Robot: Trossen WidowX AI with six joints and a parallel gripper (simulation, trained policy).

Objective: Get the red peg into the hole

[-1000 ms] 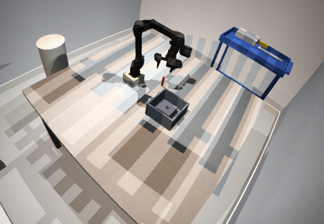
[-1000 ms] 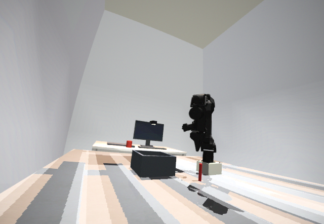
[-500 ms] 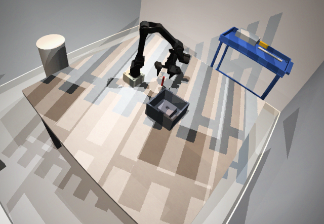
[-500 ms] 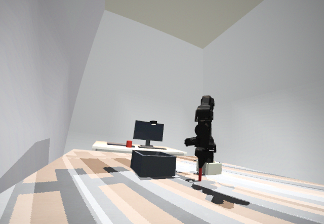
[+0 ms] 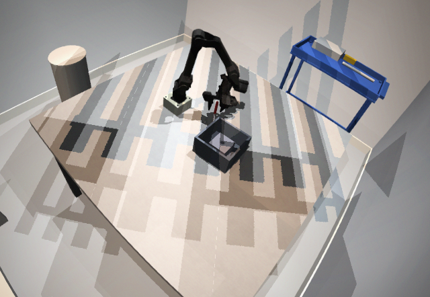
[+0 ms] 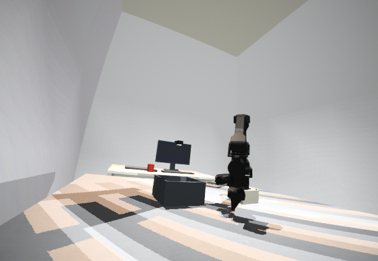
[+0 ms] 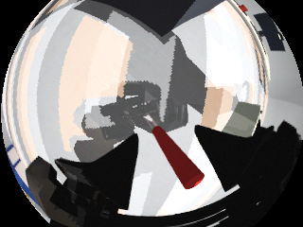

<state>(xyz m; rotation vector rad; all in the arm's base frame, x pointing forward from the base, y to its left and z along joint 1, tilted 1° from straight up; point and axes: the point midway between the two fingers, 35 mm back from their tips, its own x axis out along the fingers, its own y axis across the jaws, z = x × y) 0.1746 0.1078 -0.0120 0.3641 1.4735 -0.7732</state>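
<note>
My gripper tip is now 1 cm to the right of the red peg and 2 cm below it. Round my gripper tip: dark box 17 cm ahead, 19 cm to the right, 1 cm above.
</note>
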